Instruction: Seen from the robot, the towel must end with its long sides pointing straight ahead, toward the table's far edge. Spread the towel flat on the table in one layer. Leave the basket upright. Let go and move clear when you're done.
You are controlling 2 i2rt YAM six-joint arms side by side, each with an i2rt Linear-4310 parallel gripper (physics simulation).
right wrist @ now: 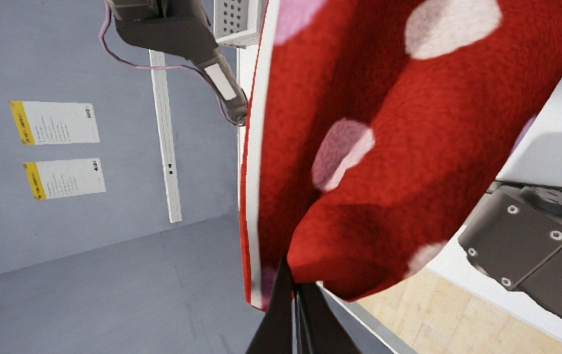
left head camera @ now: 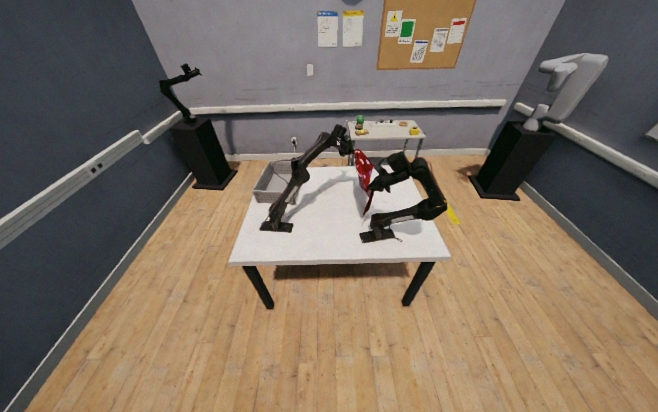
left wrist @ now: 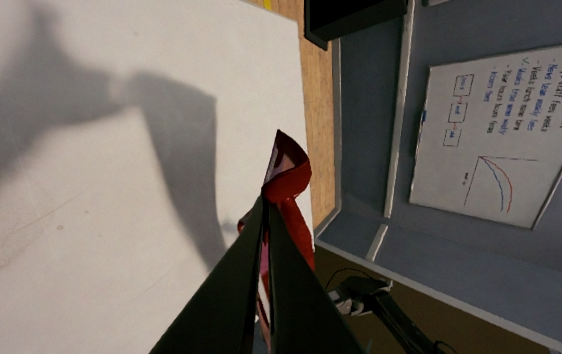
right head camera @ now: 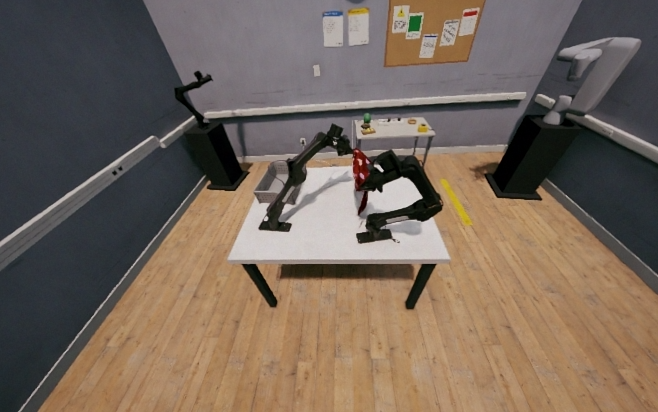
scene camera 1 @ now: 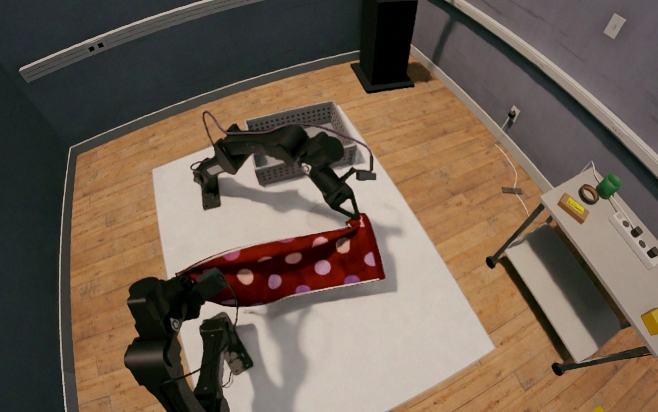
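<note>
The red towel with pale dots point(left head camera: 364, 169) point(right head camera: 361, 167) point(scene camera 1: 300, 270) point(left wrist: 298, 185) point(right wrist: 425, 150) hangs stretched in the air between both grippers, above the white table point(left head camera: 325, 242) point(scene camera 1: 425, 345). In scene camera 1 its long sides run from lower left to the right, and it sags and curls. My left gripper point(left head camera: 354, 151) point(scene camera 1: 356, 217) point(left wrist: 266, 201) is shut on one corner at the far end. My right gripper point(left head camera: 371, 189) point(right wrist: 291, 262) is shut on the towel's near end; its fingertips are hidden in scene camera 1. The grey basket point(left head camera: 264, 197) point(right head camera: 265, 197) point(scene camera 1: 275, 175) stands upright.
The basket is at the table's far left in the head views, beside and partly behind the left arm. A small side table point(left head camera: 370, 136) point(right head camera: 395, 134) point(scene camera 1: 575, 250) with a green cup point(scene camera 1: 609, 185) stands beyond the far edge. Shadows of arms and towel fall on the table.
</note>
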